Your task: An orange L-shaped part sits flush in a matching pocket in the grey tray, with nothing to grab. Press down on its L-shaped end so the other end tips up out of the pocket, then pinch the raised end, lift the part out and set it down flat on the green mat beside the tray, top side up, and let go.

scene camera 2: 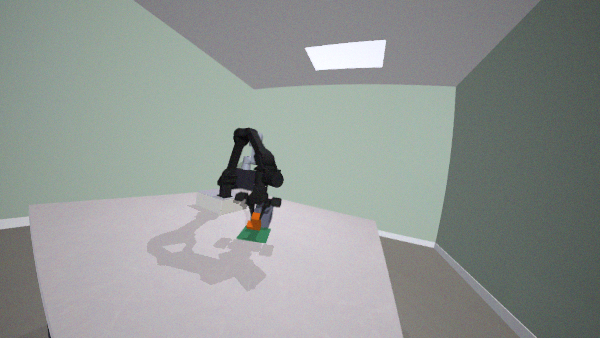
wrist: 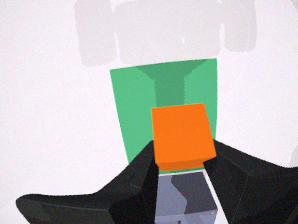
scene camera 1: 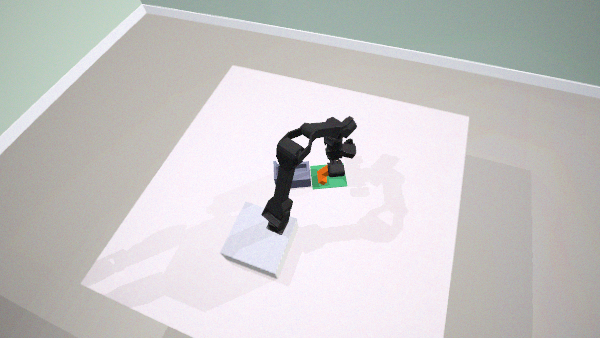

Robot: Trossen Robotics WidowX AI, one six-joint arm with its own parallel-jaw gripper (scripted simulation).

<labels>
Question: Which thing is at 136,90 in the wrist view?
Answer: A green mat.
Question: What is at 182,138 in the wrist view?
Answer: An orange L-shaped part.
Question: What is my gripper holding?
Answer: An orange L-shaped part.
</labels>
